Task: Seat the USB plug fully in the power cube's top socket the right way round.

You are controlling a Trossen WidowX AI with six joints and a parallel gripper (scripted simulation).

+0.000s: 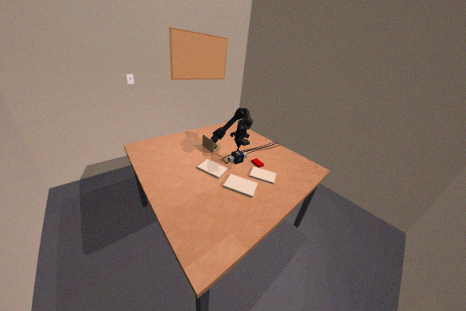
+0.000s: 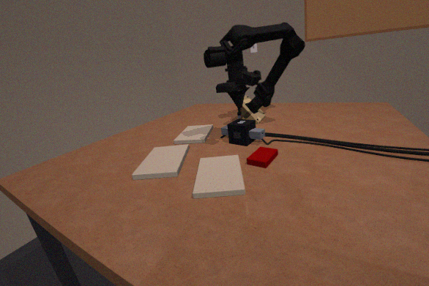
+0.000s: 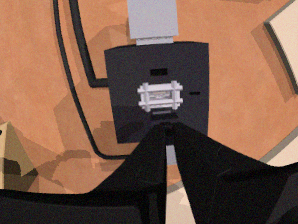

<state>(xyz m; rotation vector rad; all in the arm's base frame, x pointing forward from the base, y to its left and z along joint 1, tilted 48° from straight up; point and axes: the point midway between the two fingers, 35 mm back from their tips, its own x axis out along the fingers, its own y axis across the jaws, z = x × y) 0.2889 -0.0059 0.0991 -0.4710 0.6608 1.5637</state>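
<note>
The USB socket lies 6 cm below my gripper tip. The rest, counted from my gripper tip: red block (12 cm ahead, 12 cm to the left, 12 cm below).
</note>
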